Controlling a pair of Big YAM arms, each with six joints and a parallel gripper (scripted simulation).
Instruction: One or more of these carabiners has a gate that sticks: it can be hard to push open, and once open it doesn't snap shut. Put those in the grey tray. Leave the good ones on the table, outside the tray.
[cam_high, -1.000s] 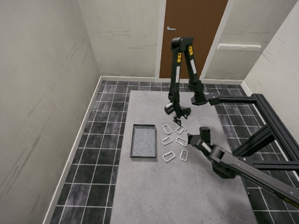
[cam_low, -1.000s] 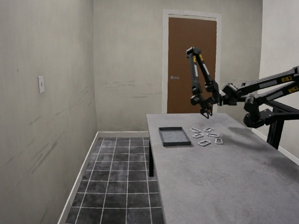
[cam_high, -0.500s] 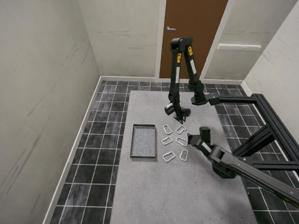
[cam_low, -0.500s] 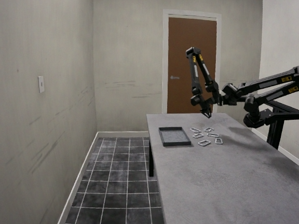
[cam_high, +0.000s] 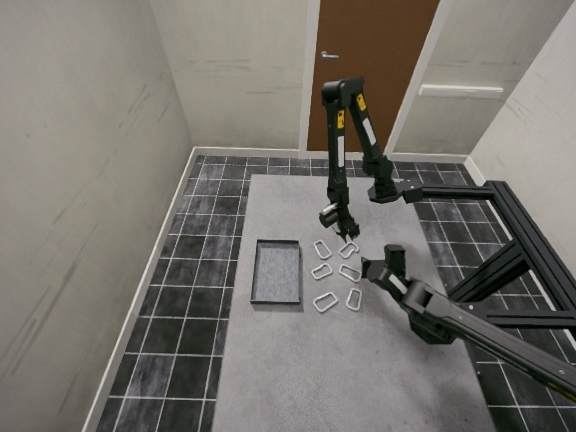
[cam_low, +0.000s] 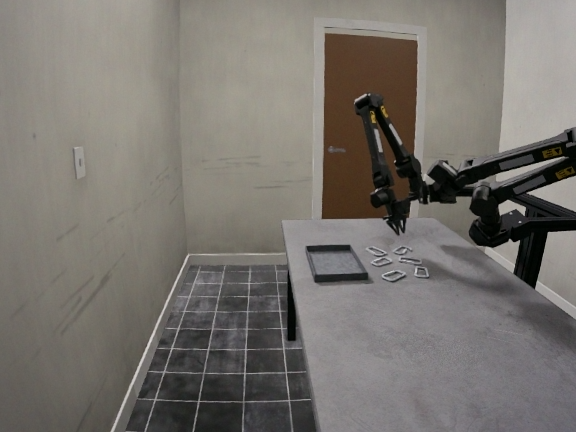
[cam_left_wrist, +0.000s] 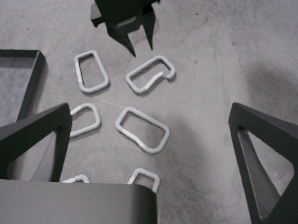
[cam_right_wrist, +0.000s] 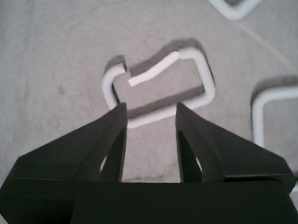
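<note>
Right now the grey tray is 33 cm ahead of my right hand, 10 cm to the left of it and 8 cm below it.
</note>
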